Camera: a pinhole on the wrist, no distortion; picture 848 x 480 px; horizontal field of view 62.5 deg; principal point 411.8 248.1 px. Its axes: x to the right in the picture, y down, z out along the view. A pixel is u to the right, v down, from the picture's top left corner.
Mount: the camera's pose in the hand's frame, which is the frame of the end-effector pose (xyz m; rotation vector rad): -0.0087 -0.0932 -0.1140 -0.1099 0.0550 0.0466
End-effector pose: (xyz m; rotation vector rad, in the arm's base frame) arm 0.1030 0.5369 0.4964 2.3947 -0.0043 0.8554
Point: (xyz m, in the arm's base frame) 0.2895 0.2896 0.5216
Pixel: outside the picture
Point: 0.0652 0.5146 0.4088
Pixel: outside the picture
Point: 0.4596 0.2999 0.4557
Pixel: 697.2 436.6
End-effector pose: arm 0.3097 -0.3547 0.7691 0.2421 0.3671 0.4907
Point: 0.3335 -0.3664 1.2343
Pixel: 248.3 451.1
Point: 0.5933 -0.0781 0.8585
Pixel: outside the picture
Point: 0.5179 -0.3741 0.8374
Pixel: 763.4 185.8
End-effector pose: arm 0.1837 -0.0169 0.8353 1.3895 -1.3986 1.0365
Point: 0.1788 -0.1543 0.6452
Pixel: 55.3 399.5
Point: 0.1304 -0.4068 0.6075
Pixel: 241.7 344.0
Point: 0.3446 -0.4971 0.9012
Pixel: 620.4 61.9
